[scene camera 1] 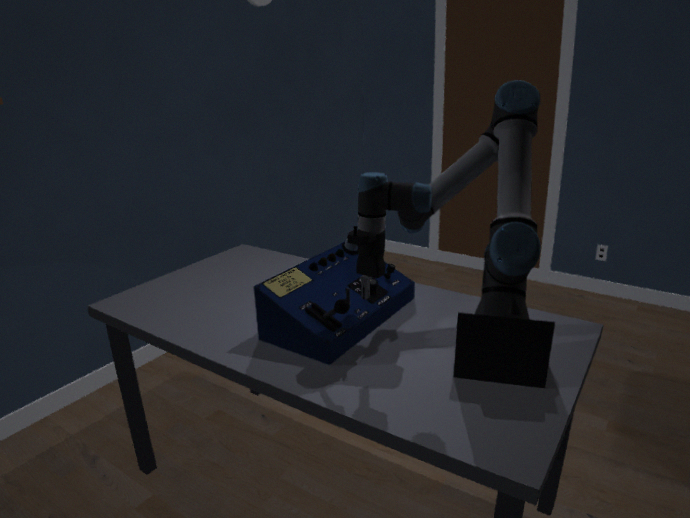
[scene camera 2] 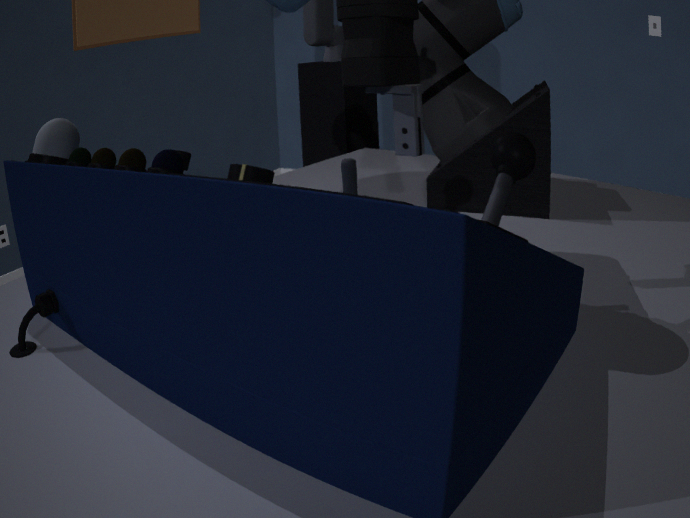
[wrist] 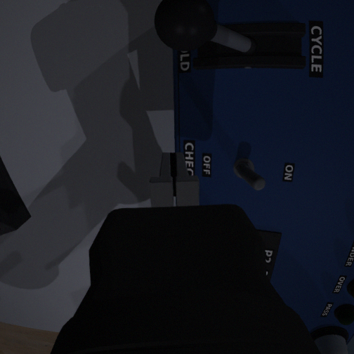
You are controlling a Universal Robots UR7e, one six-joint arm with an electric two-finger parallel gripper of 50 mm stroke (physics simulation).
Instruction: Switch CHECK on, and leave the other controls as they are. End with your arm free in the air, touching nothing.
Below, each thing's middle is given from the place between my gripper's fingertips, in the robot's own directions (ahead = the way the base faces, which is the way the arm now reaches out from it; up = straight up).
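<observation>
Blue control box [scene camera 2: 390,350]: my hand 160 mm short of it, 80 mm to the left of it, 30 mm above it.
</observation>
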